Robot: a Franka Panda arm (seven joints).
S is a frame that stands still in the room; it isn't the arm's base.
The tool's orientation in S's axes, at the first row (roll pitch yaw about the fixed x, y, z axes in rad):
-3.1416 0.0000 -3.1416
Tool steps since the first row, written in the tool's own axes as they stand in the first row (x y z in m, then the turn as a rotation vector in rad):
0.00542 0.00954 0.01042 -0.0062 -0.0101 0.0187
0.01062 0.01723 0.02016 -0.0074 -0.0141 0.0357
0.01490 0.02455 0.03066 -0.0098 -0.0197 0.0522
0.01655 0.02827 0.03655 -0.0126 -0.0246 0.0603
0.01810 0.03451 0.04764 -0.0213 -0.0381 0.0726
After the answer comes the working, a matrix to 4 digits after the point.
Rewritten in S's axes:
-0.00542 0.00954 -0.01042 0.0062 -0.0101 -0.0187
-0.01062 0.01723 -0.02016 0.0074 -0.0141 -0.0357
-0.01490 0.02455 -0.03066 0.0098 -0.0197 -0.0522
-0.01655 0.02827 -0.03655 0.0126 -0.0246 -0.0603
-0.01810 0.03451 -0.04764 0.0213 -0.0381 -0.0726

The tool's axes in the first row as the columns of a matrix, in S's axes (rounded; the answer above uses it unrounded):
-1.0000 0.0000 0.0000
0.0000 1.0000 0.0000
0.0000 0.0000 -1.0000

